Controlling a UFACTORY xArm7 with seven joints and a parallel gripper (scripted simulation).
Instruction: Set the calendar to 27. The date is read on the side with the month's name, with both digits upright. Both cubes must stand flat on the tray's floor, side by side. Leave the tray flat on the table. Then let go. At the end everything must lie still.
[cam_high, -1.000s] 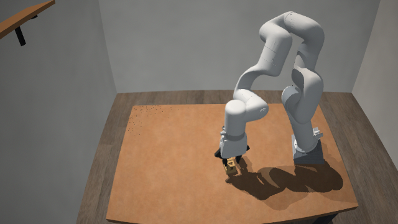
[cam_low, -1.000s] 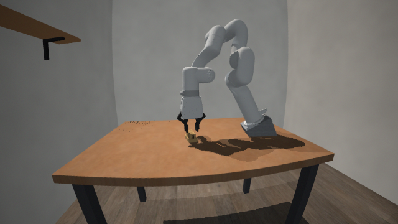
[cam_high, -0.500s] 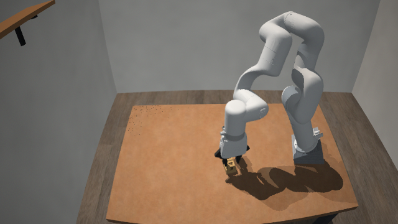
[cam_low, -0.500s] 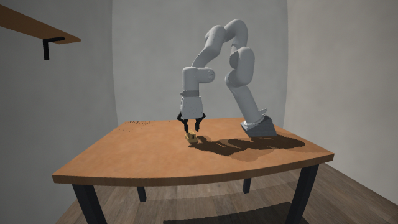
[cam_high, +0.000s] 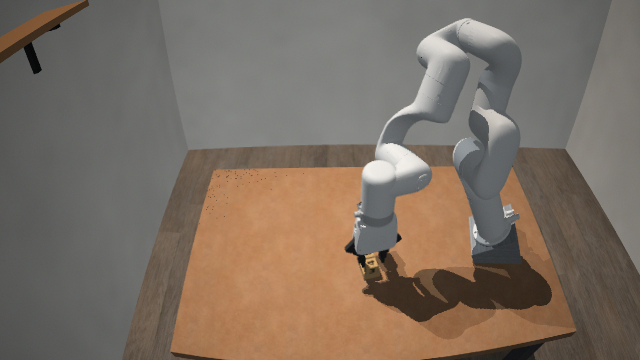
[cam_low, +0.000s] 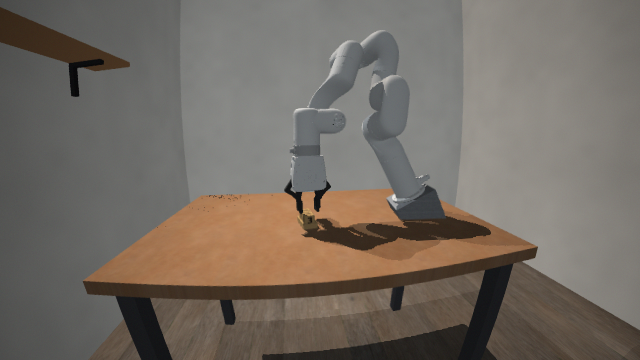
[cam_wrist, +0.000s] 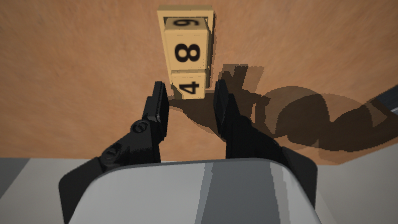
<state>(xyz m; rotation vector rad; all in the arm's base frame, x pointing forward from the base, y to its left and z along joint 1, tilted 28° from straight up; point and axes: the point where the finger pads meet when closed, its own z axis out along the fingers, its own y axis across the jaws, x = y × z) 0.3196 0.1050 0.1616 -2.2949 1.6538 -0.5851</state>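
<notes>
My gripper is now 4 cm above the wooden digit cube. Also, from my hand: wooden calendar tray 6 cm below, 2 cm to the right, 1 cm ahead.
</notes>
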